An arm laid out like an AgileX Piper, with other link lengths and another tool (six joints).
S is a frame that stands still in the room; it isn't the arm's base.
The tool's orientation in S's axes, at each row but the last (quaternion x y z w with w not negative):
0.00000, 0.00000, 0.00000, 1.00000
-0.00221, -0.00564, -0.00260, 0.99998
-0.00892, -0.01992, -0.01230, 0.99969
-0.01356, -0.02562, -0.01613, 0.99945
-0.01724, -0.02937, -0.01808, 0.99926
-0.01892, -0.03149, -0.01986, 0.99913
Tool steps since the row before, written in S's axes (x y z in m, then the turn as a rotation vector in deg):
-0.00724, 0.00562, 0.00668, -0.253, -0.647, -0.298
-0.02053, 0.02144, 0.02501, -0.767, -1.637, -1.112
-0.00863, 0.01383, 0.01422, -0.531, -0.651, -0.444
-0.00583, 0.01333, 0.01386, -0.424, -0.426, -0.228
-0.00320, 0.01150, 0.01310, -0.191, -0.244, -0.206
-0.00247, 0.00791, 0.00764, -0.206, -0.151, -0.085
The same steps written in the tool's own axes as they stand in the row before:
-0.00724, 0.00562, 0.00668, -0.253, -0.647, -0.298
-0.02036, 0.02122, 0.02533, -0.771, -1.636, -1.111
-0.00839, 0.01336, 0.01480, -0.532, -0.656, -0.434
-0.00552, 0.01276, 0.01451, -0.422, -0.434, -0.218
-0.00282, 0.01093, 0.01366, -0.194, -0.244, -0.203
-0.00228, 0.00752, 0.00808, -0.205, -0.156, -0.078

